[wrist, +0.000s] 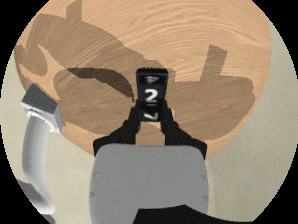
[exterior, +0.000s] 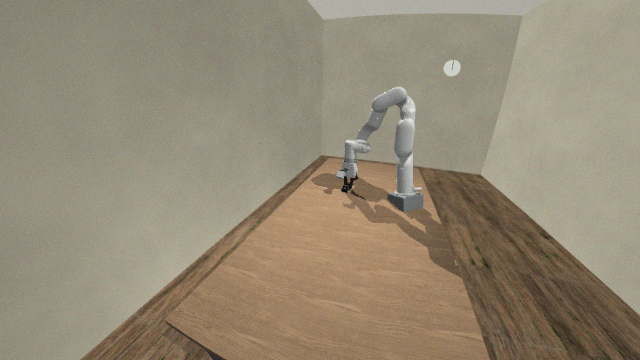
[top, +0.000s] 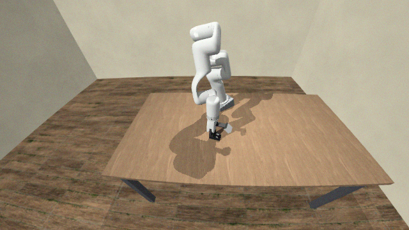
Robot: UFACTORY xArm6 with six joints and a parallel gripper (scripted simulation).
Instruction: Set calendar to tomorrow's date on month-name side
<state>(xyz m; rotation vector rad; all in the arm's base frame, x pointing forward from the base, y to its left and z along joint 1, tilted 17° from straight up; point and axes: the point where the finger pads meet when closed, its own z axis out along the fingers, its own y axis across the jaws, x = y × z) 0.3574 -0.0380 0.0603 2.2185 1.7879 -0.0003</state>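
The calendar cube lies 1 cm ahead of my hand, 3 cm to the left of it and 2 cm below it.
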